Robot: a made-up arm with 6 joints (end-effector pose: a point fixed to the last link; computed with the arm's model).
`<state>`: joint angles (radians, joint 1 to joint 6).
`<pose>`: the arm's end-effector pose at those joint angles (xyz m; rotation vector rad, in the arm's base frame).
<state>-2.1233 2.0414 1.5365 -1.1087 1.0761 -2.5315</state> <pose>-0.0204 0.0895 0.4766 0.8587 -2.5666 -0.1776</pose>
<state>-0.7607 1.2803 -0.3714 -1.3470 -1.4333 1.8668</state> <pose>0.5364 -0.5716 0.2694 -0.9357 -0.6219 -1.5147</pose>
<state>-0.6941 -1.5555 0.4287 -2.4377 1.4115 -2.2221</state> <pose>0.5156 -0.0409 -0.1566 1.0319 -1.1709 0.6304</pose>
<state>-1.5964 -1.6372 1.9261 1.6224 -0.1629 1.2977</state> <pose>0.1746 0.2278 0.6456 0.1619 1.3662 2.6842</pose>
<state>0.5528 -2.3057 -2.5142 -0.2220 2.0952 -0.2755</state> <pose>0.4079 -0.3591 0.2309 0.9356 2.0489 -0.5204</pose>
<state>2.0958 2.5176 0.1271 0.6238 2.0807 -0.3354</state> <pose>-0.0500 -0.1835 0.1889 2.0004 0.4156 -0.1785</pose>
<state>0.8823 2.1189 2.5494 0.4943 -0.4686 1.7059</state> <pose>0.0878 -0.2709 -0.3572 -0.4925 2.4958 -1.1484</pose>
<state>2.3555 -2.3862 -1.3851 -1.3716 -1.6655 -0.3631</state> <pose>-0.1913 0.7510 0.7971 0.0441 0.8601 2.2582</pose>
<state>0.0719 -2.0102 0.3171 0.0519 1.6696 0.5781</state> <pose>0.2715 -0.2158 -0.1676 2.1017 -1.0924 1.3042</pose>
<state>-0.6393 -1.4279 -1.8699 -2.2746 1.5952 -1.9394</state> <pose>0.3487 0.1492 0.6866 -0.7347 -1.2893 2.3647</pose>
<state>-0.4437 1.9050 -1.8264 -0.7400 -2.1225 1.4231</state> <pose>0.2970 -0.1168 -0.4064 -1.1815 -0.0025 -0.0618</pose>
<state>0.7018 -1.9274 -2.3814 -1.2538 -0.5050 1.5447</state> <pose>0.2030 -0.1804 0.9818 1.5080 0.4035 2.1506</pose>
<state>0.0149 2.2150 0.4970 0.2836 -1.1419 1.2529</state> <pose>-0.1436 0.2768 0.2702 -0.6164 -1.5973 0.5854</pose>
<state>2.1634 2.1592 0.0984 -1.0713 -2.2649 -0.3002</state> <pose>-0.5774 0.5164 0.5047 0.5492 -1.5813 -1.4708</pose>
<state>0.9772 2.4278 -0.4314 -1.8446 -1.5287 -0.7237</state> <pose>0.7753 0.5004 0.5442 1.2488 0.5005 2.0638</pose>
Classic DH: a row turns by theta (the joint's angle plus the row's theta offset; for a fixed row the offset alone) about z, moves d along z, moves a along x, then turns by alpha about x. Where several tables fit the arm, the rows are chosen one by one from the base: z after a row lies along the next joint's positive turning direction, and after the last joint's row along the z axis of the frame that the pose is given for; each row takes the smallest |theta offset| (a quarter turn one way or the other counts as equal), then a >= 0, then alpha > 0; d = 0 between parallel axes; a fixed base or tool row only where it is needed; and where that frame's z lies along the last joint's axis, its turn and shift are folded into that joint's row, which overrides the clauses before.
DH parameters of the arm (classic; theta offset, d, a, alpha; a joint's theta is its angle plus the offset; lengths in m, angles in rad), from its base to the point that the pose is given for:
joint 1: -1.5708 0.1311 0.0439 1.5708
joint 2: 0 -0.1297 -0.0703 1.5708
joint 3: -1.5708 0.2605 0.2111 -1.5708
joint 4: 0 0.3051 -0.0248 -1.5708
joint 5: -1.5708 0.366 0.013 -1.5708
joint 6: 0 0.093 -0.073 1.5708
tool (fixed): 1.5708 0.1841 0 0

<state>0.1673 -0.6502 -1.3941 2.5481 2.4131 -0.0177</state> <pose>0.3355 0.5273 -0.4771 -1.2079 -2.7801 -0.0242</pose>
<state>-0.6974 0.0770 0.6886 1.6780 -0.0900 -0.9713</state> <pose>-0.0641 0.1007 -0.0965 -1.8031 -0.9109 -1.7986</pose>
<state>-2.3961 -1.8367 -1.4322 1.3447 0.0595 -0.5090</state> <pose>-0.1186 -0.2436 -0.0410 1.1161 2.4925 0.8117</pose>
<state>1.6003 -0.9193 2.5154 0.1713 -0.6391 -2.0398</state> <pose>-0.0378 -0.2643 0.2064 -2.2446 1.9489 -0.3863</pose>
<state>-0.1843 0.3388 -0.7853 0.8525 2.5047 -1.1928</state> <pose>0.1836 -0.4792 0.0817 0.6586 1.6854 -2.0590</pose>
